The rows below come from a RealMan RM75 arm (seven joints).
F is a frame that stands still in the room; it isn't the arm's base.
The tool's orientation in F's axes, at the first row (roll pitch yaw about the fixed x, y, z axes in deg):
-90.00, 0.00, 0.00
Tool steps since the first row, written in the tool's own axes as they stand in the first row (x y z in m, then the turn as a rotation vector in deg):
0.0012, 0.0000, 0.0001, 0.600, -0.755, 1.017
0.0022, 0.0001, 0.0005, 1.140, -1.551, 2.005
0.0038, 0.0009, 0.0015, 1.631, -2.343, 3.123
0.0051, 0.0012, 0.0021, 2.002, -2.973, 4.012
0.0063, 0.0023, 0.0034, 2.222, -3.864, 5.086
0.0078, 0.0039, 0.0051, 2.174, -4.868, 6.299
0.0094, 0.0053, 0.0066, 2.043, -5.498, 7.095
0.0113, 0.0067, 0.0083, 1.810, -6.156, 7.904
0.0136, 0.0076, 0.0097, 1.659, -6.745, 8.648
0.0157, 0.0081, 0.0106, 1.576, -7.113, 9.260
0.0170, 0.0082, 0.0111, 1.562, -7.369, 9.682
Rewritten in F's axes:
0.0012, 0.0001, 0.0000, 0.600, 1.017, 0.755
0.0022, 0.0005, -0.0001, 1.140, 2.005, 1.551
0.0038, 0.0015, -0.0009, 1.631, 3.123, 2.343
0.0051, 0.0021, -0.0012, 2.002, 4.012, 2.973
0.0063, 0.0034, -0.0023, 2.222, 5.086, 3.864
0.0078, 0.0051, -0.0039, 2.174, 6.299, 4.868
0.0094, 0.0066, -0.0053, 2.043, 7.095, 5.498
0.0113, 0.0083, -0.0067, 1.810, 7.904, 6.156
0.0136, 0.0097, -0.0076, 1.659, 8.648, 6.745
0.0157, 0.0106, -0.0081, 1.576, 9.260, 7.113
0.0170, 0.0111, -0.0082, 1.562, 9.682, 7.369

